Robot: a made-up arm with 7 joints. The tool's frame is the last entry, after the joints. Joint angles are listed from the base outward.
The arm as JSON. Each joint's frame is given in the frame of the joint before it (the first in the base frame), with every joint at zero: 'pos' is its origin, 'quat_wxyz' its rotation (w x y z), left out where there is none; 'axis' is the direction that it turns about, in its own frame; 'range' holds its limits. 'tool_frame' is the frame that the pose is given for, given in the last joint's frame.
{
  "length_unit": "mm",
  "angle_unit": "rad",
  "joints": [
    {
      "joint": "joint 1",
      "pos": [
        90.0,
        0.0,
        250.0
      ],
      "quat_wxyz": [
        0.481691,
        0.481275,
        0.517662,
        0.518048
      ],
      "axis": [
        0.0,
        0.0,
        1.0
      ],
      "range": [
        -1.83,
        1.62
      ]
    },
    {
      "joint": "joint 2",
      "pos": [
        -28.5,
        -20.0,
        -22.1
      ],
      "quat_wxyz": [
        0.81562,
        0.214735,
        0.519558,
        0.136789
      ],
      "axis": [
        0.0,
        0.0,
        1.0
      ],
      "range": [
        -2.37,
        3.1
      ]
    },
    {
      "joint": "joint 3",
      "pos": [
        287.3,
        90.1,
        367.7
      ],
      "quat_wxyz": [
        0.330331,
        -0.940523,
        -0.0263,
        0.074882
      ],
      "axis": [
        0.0,
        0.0,
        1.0
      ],
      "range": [
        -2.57,
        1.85
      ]
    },
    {
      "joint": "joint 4",
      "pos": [
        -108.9,
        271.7,
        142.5
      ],
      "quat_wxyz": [
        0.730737,
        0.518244,
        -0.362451,
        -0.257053
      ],
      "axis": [
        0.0,
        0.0,
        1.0
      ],
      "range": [
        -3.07,
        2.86
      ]
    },
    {
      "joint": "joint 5",
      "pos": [
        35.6,
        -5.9,
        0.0
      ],
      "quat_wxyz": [
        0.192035,
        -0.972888,
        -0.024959,
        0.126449
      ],
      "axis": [
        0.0,
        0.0,
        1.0
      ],
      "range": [
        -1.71,
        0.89
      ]
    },
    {
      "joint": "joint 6",
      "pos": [
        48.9,
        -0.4,
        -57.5
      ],
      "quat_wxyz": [
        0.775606,
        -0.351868,
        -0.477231,
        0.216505
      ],
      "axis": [
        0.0,
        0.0,
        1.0
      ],
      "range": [
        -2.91,
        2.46
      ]
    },
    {
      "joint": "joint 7",
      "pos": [
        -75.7,
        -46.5,
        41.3
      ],
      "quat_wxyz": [
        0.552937,
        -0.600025,
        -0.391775,
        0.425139
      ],
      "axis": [
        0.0,
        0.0,
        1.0
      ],
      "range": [
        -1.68,
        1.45
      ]
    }
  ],
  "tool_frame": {
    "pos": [
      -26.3,
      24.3,
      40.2
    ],
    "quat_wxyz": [
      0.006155,
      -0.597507,
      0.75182,
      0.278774
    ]
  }
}
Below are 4 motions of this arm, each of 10 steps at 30 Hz.
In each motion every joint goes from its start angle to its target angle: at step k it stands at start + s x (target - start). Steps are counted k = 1, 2, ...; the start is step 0. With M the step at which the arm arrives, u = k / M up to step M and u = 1 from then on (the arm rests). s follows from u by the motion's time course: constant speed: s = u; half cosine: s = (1 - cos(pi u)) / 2; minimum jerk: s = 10 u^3 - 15 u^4 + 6 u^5.
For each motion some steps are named. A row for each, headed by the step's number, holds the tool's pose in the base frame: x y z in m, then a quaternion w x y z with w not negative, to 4 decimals.
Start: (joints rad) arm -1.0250 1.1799 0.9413 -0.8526 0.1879 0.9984 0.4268
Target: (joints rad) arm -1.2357 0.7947 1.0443 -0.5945 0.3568 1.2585 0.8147
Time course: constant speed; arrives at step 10
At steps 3, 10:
3: 0.2275 0.0693 0.1564 0.1922 0.7090 -0.5156 -0.4411
10: 0.2046 0.0530 0.1361 0.2643 0.8764 -0.3007 -0.2676

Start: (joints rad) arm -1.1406 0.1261 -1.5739 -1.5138 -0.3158 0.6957 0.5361
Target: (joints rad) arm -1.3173 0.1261 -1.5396 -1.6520 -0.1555 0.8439 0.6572
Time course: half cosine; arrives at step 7
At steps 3, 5, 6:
3: -0.1251 0.3924 0.0825 0.0671 -0.2602 -0.9215 -0.2805
5: -0.1223 0.3777 0.0372 0.1304 -0.2588 -0.9269 -0.2384
6: -0.1219 0.3720 0.0225 0.1513 -0.2592 -0.9269 -0.2254

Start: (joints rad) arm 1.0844 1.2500 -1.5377 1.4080 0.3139 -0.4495 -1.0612
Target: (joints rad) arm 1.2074 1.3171 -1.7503 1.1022 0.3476 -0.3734 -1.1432
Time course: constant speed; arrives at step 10
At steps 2, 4, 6, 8, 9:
2: 0.2960 -0.3364 0.4276 0.2221 -0.5547 0.4294 -0.6772
4: 0.3140 -0.3393 0.4189 0.2762 -0.5728 0.4290 -0.6415
6: 0.3318 -0.3410 0.4099 0.3292 -0.5878 0.4275 -0.6028
8: 0.3493 -0.3415 0.4006 0.3810 -0.5996 0.4249 -0.5611
9: 0.3580 -0.3414 0.3959 0.4063 -0.6042 0.4231 -0.5392

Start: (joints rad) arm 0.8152 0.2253 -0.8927 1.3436 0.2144 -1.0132 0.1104
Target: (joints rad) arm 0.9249 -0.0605 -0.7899 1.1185 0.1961 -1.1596 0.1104
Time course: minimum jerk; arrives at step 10
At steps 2, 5, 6, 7, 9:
2: -0.0488 -0.0579 0.4127 0.3659 -0.3809 -0.7052 0.4729
5: -0.0504 -0.0402 0.4035 0.2879 -0.4365 -0.7345 0.4325
6: -0.0508 -0.0326 0.4010 0.2549 -0.4590 -0.7427 0.4156
7: -0.0509 -0.0260 0.3993 0.2268 -0.4778 -0.7478 0.4014
9: -0.0511 -0.0194 0.3982 0.1984 -0.4963 -0.7513 0.3872

